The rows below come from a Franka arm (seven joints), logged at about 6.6 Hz.
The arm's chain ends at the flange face. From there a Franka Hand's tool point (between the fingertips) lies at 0.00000 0.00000 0.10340 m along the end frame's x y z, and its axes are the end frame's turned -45 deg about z.
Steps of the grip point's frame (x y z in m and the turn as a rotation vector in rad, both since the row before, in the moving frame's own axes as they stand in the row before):
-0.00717 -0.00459 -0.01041 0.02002 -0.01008 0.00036
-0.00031 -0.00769 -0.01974 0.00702 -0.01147 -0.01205
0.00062 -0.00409 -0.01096 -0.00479 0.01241 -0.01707
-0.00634 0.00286 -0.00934 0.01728 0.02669 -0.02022
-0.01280 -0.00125 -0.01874 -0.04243 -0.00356 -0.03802
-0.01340 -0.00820 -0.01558 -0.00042 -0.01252 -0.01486
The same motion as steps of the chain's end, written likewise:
-0.00612 0.00255 -0.01038 0.00703 -0.02128 0.00036
-0.00431 -0.00555 -0.01973 -0.00315 -0.01307 -0.01205
-0.00371 -0.00276 -0.01095 0.00539 0.01216 -0.01707
-0.00312 0.00973 -0.00929 0.03109 0.00665 -0.02022
-0.01284 0.00486 -0.01865 -0.03252 0.02749 -0.03802
-0.01440 0.00272 -0.01557 -0.00915 -0.00856 -0.01486

